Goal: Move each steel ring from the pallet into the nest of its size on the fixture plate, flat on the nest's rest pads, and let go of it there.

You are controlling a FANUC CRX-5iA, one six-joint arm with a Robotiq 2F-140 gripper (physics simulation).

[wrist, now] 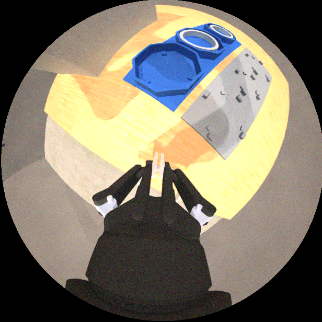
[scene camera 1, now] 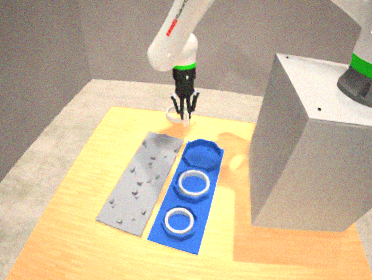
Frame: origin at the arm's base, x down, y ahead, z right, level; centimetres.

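Seen in the pictures: gripper, fingertip midpoint: [scene camera 1: 185, 125]; arm's base at its link origin: [scene camera 1: 364, 93].
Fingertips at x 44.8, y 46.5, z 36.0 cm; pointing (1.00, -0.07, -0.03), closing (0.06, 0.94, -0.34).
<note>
Offsets run from my fingertips to a thing's top centre. "spot": to the spot under its first point. Level surfaces: height alone.
My gripper [scene camera 1: 186, 122] [wrist: 158, 158] is shut above the table's far end, its fingertips almost together and no ring seen between them. A white ring @[dx -2.4, dy +4.0, dz +7.1 cm] [scene camera 1: 169, 116] shows at the far table edge, behind and left of the fingers in the scene view; the fingers and gripper body hide much of it, and whether they touch is unclear. On the blue fixture plate [scene camera 1: 176, 246] [wrist: 175, 104], a medium ring @[spot: dx -3.3, dy -6.2, dz -40.7 cm] [scene camera 1: 194, 195] [wrist: 198, 49] lies in the middle nest and a small ring @[spot: dx -4.1, dy -2.4, dz -55.4 cm] [scene camera 1: 178, 234] in the near nest. The largest nest [scene camera 1: 201, 155] [wrist: 167, 70] is empty.
The grey pallet @[dx -1.1, dy +12.3, dz -32.1 cm] [scene camera 1: 156, 192] [wrist: 220, 117], with several small pegs, lies left of the fixture plate in the scene view and bears no ring. The large grey robot base block [scene camera 1: 285, 150] stands on the right of the table @[dx +0.1 cm] [scene camera 1: 60, 235].
</note>
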